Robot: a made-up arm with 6 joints. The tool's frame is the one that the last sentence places.
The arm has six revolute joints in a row. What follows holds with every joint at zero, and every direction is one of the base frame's. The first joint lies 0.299 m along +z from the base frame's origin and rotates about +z. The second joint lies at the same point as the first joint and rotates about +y. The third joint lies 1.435 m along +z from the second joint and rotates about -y. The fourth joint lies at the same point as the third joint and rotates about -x. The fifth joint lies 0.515 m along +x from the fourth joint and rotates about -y. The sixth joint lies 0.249 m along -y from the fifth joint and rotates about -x. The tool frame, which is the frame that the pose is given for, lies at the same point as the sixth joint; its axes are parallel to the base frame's.
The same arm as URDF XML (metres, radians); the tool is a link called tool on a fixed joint. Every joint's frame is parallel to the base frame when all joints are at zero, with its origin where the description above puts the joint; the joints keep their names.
<robot name="arm">
<joint name="tool_joint" type="fixed"><parent link="link6"/><child link="tool"/><origin xyz="0 0 0"/></joint>
<joint name="joint 6" type="continuous"><parent link="link5"/><child link="link6"/><origin xyz="0 -0.249 0"/><axis xyz="-1 0 0"/></joint>
<joint name="joint 5" type="continuous"><parent link="link4"/><child link="link5"/><origin xyz="0.515 0 0"/><axis xyz="0 -1 0"/></joint>
<joint name="joint 4" type="continuous"><parent link="link3"/><child link="link4"/><origin xyz="0 0 0"/><axis xyz="-1 0 0"/></joint>
<joint name="joint 3" type="continuous"><parent link="link2"/><child link="link3"/><origin xyz="0 0 1.435"/><axis xyz="0 -1 0"/></joint>
<joint name="joint 2" type="continuous"><parent link="link1"/><child link="link2"/><origin xyz="0 0 0"/><axis xyz="0 1 0"/></joint>
<joint name="joint 1" type="continuous"><parent link="base"/><child link="link1"/><origin xyz="0 0 0.299"/><axis xyz="0 0 1"/></joint>
<link name="base"/>
<link name="link1"/>
<link name="link2"/>
<link name="link3"/>
<link name="link4"/>
<link name="link5"/>
<link name="link6"/>
<link name="tool"/>
</robot>

